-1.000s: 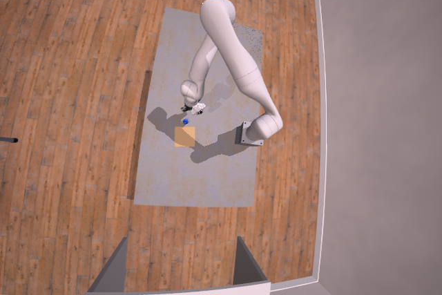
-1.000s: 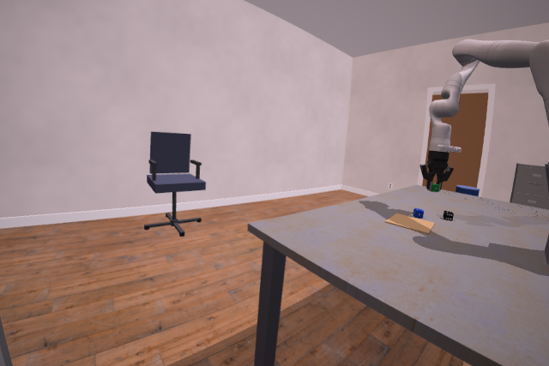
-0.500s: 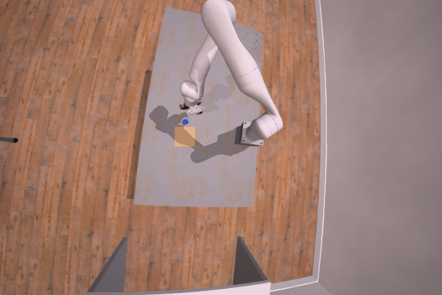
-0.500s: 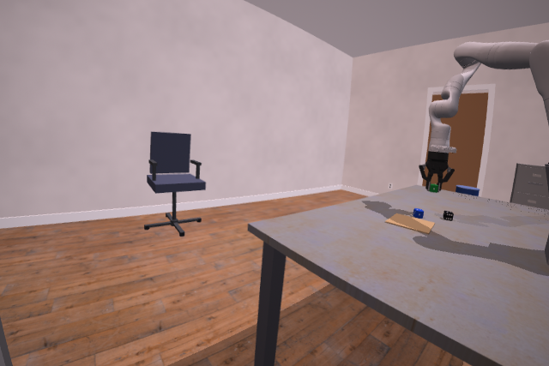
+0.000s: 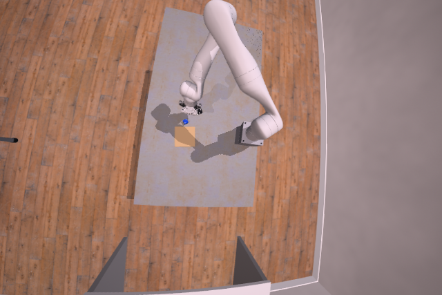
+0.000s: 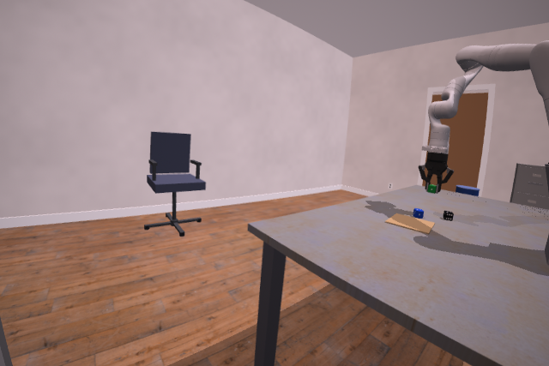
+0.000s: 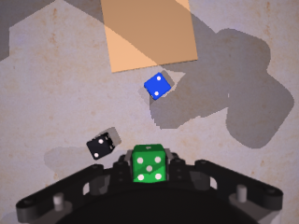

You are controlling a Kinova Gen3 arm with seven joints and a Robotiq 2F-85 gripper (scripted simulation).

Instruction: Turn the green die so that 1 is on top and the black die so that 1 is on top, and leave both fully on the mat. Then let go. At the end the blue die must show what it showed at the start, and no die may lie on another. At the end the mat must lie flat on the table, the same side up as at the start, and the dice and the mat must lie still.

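My gripper is now 10 cm above the black die, 7 cm past it and 2 cm to the left of it. From my hand the other things lie so: blue die: 10 cm below, 8 cm to the left, 1 cm ahead; then tan mat: 19 cm to the left, 11 cm below, 2 cm behind; then green die: right at my hand.
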